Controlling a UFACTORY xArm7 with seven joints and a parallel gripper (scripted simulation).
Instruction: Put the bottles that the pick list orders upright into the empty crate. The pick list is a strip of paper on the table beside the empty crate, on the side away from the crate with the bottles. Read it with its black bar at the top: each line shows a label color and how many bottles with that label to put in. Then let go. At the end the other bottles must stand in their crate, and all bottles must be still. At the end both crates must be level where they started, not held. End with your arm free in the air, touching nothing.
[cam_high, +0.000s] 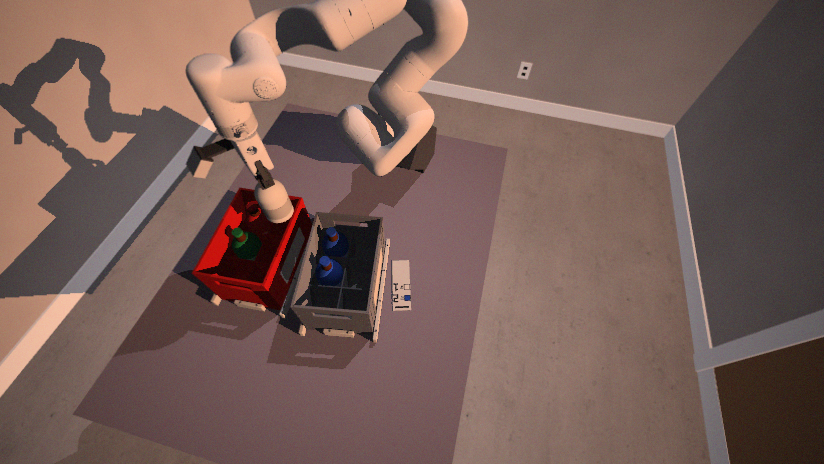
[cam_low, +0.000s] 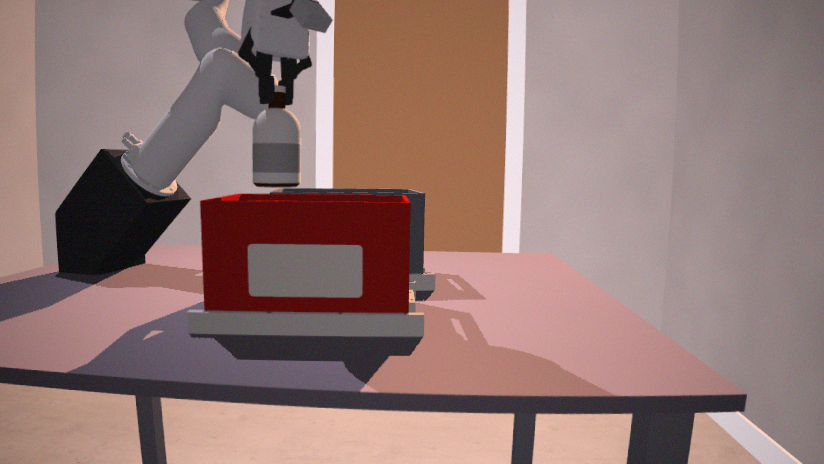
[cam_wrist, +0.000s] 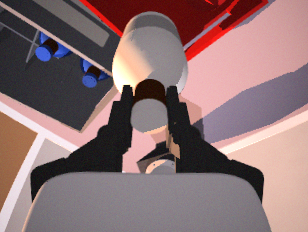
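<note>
Right now my hand is 7 cm above the white bottle. From my hand the other things lie so: red bottle 3 cm behind, 10 cm to the right, 25 cm below; red crate 6 cm ahead, 7 cm to the right, 25 cm below; green bottle 5 cm ahead, 11 cm to the right, 25 cm below.
</note>
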